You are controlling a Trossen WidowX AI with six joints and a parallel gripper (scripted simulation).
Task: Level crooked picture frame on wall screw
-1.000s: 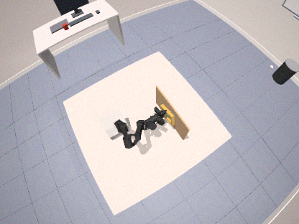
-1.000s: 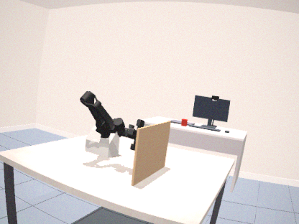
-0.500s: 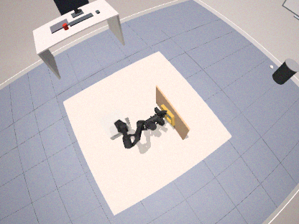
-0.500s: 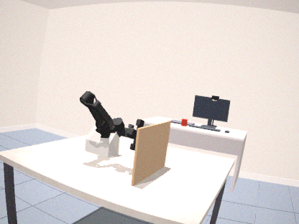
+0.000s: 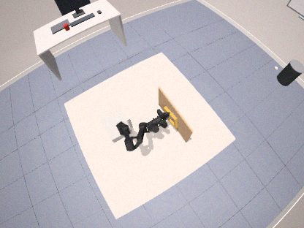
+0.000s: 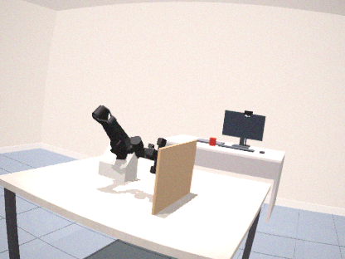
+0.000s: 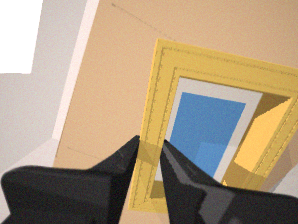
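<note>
Now: gripper tip 50 mm above the picture frame, 20 mm to the left of it and 10 mm short of it. Also, from my gripper tip: wall board: 60 mm below, 20 mm ahead, 10 mm to the right.
</note>
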